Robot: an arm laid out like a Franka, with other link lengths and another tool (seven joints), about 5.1 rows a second.
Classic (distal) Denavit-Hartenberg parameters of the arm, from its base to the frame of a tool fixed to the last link. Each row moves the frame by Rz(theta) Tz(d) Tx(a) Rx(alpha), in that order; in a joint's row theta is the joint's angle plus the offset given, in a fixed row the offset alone. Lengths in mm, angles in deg.
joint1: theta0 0, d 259.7, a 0, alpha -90
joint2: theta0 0, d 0, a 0, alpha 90
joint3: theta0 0, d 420.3, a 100.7, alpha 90
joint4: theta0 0, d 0, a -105.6, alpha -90
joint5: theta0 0, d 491.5, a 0, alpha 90
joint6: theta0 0, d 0, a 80.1, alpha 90
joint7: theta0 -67.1, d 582.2, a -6, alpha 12.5
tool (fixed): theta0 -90, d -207.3, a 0, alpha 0
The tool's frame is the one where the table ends.
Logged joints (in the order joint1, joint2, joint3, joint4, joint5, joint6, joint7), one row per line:
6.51 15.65 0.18 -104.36 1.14 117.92 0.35
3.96 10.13 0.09 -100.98 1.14 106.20 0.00
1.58 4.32 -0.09 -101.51 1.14 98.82 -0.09
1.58 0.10 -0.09 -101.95 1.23 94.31 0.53
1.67 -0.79 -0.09 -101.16 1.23 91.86 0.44
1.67 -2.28 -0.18 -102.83 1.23 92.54 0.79
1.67 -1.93 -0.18 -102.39 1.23 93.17 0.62
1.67 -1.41 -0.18 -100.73 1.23 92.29 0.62
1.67 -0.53 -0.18 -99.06 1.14 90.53 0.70
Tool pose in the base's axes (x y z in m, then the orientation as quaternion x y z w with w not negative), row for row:
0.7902 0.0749 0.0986 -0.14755 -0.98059 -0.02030 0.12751
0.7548 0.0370 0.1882 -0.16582 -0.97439 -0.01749 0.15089
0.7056 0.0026 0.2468 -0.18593 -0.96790 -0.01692 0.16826
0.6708 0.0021 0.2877 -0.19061 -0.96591 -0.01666 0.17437
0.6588 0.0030 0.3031 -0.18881 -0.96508 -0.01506 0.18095
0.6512 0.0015 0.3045 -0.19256 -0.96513 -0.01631 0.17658
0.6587 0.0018 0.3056 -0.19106 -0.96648 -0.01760 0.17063
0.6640 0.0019 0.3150 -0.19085 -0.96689 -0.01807 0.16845
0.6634 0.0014 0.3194 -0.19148 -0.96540 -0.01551 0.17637
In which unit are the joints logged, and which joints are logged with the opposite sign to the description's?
The joints are logged in degrees. Opposite sign: none.
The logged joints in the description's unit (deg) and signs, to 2 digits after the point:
6.51 15.65 0.18 -104.36 1.14 117.92 0.35
3.96 10.13 0.09 -100.98 1.14 106.20 0.00
1.58 4.32 -0.09 -101.51 1.14 98.82 -0.09
1.58 0.10 -0.09 -101.95 1.23 94.31 0.53
1.67 -0.79 -0.09 -101.16 1.23 91.86 0.44
1.67 -2.28 -0.18 -102.83 1.23 92.54 0.79
1.67 -1.93 -0.18 -102.39 1.23 93.17 0.62
1.67 -1.41 -0.18 -100.73 1.23 92.29 0.62
1.67 -0.53 -0.18 -99.06 1.14 90.53 0.70

